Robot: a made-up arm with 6 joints. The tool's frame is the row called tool. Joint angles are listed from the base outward. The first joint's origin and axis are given. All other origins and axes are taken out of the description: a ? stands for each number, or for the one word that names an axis. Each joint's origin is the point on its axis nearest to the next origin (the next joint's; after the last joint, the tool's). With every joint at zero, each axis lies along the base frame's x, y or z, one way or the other. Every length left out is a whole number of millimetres.
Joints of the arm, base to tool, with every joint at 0 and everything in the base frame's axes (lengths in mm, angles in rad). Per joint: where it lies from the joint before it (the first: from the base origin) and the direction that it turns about. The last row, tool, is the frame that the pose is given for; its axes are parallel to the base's.
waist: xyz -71 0 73 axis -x
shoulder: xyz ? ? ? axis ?
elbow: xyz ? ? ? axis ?
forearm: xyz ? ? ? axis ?
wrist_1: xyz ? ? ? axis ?
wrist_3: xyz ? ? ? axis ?
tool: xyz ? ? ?
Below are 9 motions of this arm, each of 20 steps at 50 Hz.
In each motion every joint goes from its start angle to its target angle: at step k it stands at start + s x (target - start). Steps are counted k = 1, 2, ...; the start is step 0. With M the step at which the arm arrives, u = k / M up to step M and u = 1 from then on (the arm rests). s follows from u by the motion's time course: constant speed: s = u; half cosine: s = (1 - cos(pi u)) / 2; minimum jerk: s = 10 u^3 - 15 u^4 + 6 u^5.
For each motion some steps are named. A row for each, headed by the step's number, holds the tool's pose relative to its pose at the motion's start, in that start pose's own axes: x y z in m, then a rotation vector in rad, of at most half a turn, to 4 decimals.
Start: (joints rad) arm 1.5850 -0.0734 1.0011 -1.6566 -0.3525 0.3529
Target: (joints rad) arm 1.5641 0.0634 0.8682 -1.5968 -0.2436 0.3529
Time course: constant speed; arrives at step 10
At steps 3, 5, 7, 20:
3: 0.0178 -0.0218 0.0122 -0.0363 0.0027 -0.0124
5: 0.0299 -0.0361 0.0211 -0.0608 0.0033 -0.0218
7: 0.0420 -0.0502 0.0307 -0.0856 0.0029 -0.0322
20: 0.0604 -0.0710 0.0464 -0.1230 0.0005 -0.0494

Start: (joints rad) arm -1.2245 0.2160 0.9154 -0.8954 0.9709 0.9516
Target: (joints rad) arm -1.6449 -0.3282 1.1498 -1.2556 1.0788 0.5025
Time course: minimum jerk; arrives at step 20
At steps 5, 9, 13, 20:
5: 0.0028 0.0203 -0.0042 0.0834 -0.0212 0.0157
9: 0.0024 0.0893 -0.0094 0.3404 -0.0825 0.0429
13: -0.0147 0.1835 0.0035 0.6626 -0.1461 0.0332
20: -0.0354 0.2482 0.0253 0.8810 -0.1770 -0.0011

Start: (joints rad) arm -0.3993 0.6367 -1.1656 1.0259 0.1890 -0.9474
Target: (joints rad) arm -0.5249 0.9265 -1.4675 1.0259 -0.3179 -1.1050
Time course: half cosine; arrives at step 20
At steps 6, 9, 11, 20:
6: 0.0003 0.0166 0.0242 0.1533 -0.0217 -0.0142
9: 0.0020 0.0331 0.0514 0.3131 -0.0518 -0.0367
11: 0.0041 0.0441 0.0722 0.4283 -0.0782 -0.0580
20: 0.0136 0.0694 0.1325 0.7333 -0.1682 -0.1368

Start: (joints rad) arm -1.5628 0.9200 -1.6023 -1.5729 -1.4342 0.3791
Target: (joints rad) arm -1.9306 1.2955 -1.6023 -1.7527 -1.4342 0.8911
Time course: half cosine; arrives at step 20
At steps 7, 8, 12, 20:
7: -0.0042 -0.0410 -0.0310 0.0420 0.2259 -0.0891
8: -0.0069 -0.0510 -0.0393 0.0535 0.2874 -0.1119
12: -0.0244 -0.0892 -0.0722 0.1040 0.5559 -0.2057
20: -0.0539 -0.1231 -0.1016 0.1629 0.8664 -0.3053

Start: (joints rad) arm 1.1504 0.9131 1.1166 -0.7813 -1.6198 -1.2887
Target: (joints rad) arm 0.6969 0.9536 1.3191 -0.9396 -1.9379 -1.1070
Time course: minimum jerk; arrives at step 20
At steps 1, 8, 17, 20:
1: 0.0001 -0.0001 0.0003 0.0000 0.0003 0.0005
8: 0.0338 -0.0285 0.0866 0.0058 0.0906 0.1410
17: 0.1219 -0.0479 0.2698 0.0082 0.3406 0.4199
20: 0.1259 -0.0475 0.2771 0.0081 0.3524 0.4307

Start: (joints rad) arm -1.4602 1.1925 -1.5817 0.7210 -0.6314 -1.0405
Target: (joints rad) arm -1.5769 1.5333 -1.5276 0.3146 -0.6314 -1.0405
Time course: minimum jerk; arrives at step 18
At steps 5, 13, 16, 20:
5: 0.0208 0.0099 0.0000 0.0221 -0.0632 0.0090
13: 0.1423 0.0545 0.0154 0.1099 -0.4314 0.0275
16: 0.1638 0.0601 0.0209 0.1190 -0.4972 0.0257
20: 0.1658 0.0606 0.0215 0.1197 -0.5034 0.0255

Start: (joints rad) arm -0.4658 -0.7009 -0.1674 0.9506 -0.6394 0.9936
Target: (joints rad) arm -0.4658 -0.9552 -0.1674 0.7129 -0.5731 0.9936
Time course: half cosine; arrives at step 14
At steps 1, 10, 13, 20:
1: 0.0010 -0.0006 0.0002 0.0010 0.0003 -0.0008
10: 0.0665 -0.0360 0.0081 0.0600 0.0217 -0.0538
13: 0.0814 -0.0434 0.0078 0.0722 0.0266 -0.0657
20: 0.0825 -0.0439 0.0077 0.0730 0.0270 -0.0666

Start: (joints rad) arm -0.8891 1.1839 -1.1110 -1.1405 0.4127 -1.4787
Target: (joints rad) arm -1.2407 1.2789 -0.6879 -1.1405 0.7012 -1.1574
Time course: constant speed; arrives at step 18
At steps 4, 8, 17, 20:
4: -0.0401 0.0325 -0.0265 -0.0810 0.0989 -0.0339
8: -0.0822 0.0619 -0.0541 -0.1603 0.1950 -0.0736
17: -0.1825 0.1168 -0.1197 -0.3291 0.3997 -0.1844
20: -0.1940 0.1220 -0.1272 -0.3468 0.4214 -0.1985

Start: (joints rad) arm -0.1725 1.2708 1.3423 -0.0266 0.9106 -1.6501
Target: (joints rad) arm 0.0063 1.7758 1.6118 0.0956 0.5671 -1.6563
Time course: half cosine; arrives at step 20
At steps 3, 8, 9, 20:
3: 0.0123 0.0070 -0.0016 0.0448 -0.0194 0.0158
8: 0.0792 0.0491 -0.0031 0.2824 -0.1173 0.1096
9: 0.0969 0.0614 -0.0014 0.3440 -0.1414 0.1369
20: 0.2272 0.1651 0.0422 0.7962 -0.3035 0.3815

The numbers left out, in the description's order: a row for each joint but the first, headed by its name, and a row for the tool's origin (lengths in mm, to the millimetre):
shoulder: xyz 0 495 17, axis -y
elbow: xyz 368 0 21, axis +z
forearm: xyz 72 -101 0, axis +y
wrist_1: xyz 15 0 -207, axis -z
wrist_3: xyz -90 -47 0, axis +y
tool: xyz 97 0 -95

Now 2 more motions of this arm.
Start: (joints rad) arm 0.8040 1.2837 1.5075 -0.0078 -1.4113 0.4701
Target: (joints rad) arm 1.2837 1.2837 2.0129 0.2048 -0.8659 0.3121
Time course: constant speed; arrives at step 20
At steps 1, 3, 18, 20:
1: 0.0190 -0.0053 0.0046 0.0058 -0.0047 0.0265
3: 0.0569 -0.0143 0.0139 0.0177 -0.0116 0.0790
18: 0.3257 -0.0233 0.0808 0.0812 0.0266 0.4491
20: 0.3591 -0.0182 0.0894 0.0824 0.0411 0.4945

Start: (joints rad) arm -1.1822 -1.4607 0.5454 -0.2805 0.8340 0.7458
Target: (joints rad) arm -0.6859 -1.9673 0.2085 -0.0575 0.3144 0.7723
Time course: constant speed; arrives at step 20
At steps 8, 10, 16, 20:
8: 0.0426 -0.1550 -0.0500 -0.0294 0.2176 -0.2181
10: 0.0428 -0.1889 -0.0632 -0.0257 0.2799 -0.2646
16: 0.0242 -0.2733 -0.1017 0.0150 0.4793 -0.3816
20: -0.0001 -0.3130 -0.1246 0.0679 0.6183 -0.4393

